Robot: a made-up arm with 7 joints.
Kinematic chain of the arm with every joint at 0, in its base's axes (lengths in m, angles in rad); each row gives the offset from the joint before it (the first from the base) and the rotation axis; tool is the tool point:
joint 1: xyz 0 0.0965 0 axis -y
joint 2: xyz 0 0.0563 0 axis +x
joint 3: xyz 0 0 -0.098 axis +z
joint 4: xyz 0 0 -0.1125 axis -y
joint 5: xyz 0 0 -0.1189 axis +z
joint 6: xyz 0 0 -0.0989 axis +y
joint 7: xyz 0 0 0 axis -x
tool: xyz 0 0 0
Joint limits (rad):
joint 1: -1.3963..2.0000
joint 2: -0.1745..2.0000
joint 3: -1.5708..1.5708
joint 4: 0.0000..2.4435
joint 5: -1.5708..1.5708
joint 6: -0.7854..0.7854
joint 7: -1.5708..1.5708
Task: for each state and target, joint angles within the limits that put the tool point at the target. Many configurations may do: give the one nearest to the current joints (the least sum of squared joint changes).
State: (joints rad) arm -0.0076 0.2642 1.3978 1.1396 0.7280 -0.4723 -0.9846
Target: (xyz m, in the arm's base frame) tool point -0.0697 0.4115 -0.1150
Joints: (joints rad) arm -0.5449 0.2509 1.5708 1.6443 0.7280 -0.4723 -0.9846
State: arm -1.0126 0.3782 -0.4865 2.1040 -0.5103 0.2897 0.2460
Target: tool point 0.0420 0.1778 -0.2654
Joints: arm -0.7108 0.4815 -0.2771 1.7786 -0.5103 0.2897 0.2460
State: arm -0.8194 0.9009 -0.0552 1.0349 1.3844 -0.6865 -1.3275
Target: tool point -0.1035 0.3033 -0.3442
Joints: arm -0.7566 0.5335 -0.2071 0.8562 1.3844 -0.6865 -1.3275
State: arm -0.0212 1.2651 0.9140 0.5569 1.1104 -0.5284 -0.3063
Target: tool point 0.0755 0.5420 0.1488
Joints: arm -0.2237 1.8455 0.8907 0.3010 1.1104 -0.5284 -0.3063
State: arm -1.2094 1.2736 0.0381 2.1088 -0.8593 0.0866 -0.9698
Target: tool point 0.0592 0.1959 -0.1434
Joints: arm -0.9462 1.1380 -0.0954 2.3715 -0.8593 0.0866 -0.9698
